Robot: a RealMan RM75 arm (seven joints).
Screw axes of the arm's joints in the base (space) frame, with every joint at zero. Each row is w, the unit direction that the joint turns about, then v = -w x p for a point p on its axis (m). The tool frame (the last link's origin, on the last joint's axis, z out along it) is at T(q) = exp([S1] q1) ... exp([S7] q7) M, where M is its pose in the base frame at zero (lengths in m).
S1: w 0 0 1 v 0 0 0
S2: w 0 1 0 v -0.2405 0 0
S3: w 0 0 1 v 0 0 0
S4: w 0 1 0 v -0.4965 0 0
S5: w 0 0 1 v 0 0 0
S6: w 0 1 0 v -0.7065 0 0
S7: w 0 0 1 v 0 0 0
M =
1 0 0 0
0 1 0 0
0 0 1 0.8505
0 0 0 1
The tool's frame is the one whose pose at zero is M.
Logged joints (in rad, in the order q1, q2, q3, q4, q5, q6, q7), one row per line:
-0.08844, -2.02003, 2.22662, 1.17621, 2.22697, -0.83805, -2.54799
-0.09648, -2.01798, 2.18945, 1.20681, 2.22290, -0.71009, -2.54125
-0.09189, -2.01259, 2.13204, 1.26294, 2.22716, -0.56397, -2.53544
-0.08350, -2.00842, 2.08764, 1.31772, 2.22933, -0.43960, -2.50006
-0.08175, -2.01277, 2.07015, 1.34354, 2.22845, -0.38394, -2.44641
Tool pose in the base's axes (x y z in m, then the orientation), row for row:
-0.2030, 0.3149, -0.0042, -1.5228, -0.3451, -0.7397
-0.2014, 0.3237, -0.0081, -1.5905, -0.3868, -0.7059
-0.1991, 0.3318, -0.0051, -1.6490, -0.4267, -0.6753
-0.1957, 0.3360, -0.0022, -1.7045, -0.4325, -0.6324
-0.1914, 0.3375, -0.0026, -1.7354, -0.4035, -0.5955
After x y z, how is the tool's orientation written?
As a rotation vector, in radians.
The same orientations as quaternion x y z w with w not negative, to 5 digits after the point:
-0.67017, -0.15187, -0.32553, 0.64949
-0.69406, -0.16879, -0.30804, 0.62841
-0.71391, -0.18473, -0.29236, 0.60888
-0.73354, -0.18613, -0.27216, 0.59431
-0.74562, -0.17337, -0.25586, 0.59036

